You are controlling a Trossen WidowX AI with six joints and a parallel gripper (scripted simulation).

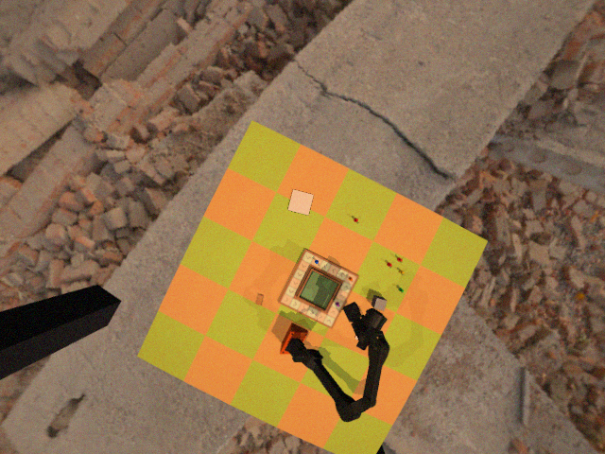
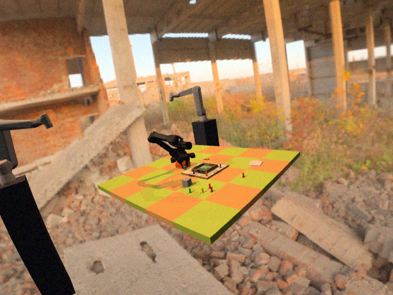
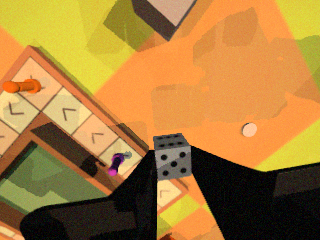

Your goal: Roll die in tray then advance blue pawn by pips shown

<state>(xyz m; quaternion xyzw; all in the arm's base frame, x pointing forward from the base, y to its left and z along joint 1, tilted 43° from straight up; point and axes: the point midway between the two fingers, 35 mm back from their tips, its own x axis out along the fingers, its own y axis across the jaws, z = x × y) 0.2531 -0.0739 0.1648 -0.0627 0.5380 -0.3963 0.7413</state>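
Right now the blue pawn is 120 mm ahead of my gripper tip, 270 mm to the left of it and 60 mm below it. Also, from my gripper tip: purple pawn: 80 mm to the left, 60 mm below; die: right at my gripper tip; orange pawn: 130 mm ahead, 90 mm to the left, 60 mm below.
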